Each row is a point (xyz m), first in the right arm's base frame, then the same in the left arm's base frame.
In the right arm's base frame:
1: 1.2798 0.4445 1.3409
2: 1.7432 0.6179 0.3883
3: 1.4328 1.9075 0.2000
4: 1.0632 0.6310 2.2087
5: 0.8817 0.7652 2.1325
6: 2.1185 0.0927 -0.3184
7: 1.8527 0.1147 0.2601
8: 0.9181 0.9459 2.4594
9: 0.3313 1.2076 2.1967
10: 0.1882 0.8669 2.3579
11: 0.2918 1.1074 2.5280
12: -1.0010 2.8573 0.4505
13: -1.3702 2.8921 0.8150
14: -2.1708 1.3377 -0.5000
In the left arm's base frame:
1: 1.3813 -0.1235 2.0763
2: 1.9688 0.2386 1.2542
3: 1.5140 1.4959 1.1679
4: 0.9975 -0.0907 2.9048
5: 0.8142 0.0306 2.8129
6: 2.5285 -0.1313 0.5715
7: 2.1688 -0.2243 1.0890
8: 0.7690 0.1655 3.1602
9: 0.2035 0.3907 2.8265
10: 0.0854 0.0158 2.9162
11: 0.1236 0.2400 3.1303
12: -1.0373 2.1043 1.0745
13: -1.4637 2.0423 1.3656
14: -1.8022 0.6090 -0.2523

